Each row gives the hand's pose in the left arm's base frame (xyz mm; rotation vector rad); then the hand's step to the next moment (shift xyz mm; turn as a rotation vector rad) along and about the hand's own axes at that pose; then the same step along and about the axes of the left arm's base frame.
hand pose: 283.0 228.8 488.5 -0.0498 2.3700 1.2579
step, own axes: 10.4 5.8 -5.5 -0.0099 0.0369 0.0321
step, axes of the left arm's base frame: -12.8 0.8 2.9 0.0121 0.0452 0.0173
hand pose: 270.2 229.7 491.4 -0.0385 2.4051 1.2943
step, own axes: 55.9 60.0 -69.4 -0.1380 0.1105 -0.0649
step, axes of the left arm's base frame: -87.5 -12.5 61.1 0.0811 -0.0122 0.1696
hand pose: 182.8 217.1 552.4 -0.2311 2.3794 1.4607
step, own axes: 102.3 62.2 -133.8 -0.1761 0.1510 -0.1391
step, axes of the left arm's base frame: -141.1 -86.4 69.7 0.0891 -0.0609 0.2480
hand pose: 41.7 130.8 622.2 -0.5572 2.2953 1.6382
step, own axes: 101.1 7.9 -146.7 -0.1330 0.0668 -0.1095
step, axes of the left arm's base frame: -92.7 -151.9 11.3 0.0888 -0.0638 0.1489
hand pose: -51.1 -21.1 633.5 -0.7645 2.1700 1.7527
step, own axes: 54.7 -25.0 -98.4 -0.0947 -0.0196 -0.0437
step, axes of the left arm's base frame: -19.2 -111.2 -23.9 0.0950 -0.0219 0.0419
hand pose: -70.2 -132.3 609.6 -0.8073 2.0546 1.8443
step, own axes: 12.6 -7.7 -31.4 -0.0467 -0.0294 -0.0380
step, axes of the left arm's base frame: -0.7 -33.7 -8.2 0.0607 -0.0275 0.0069
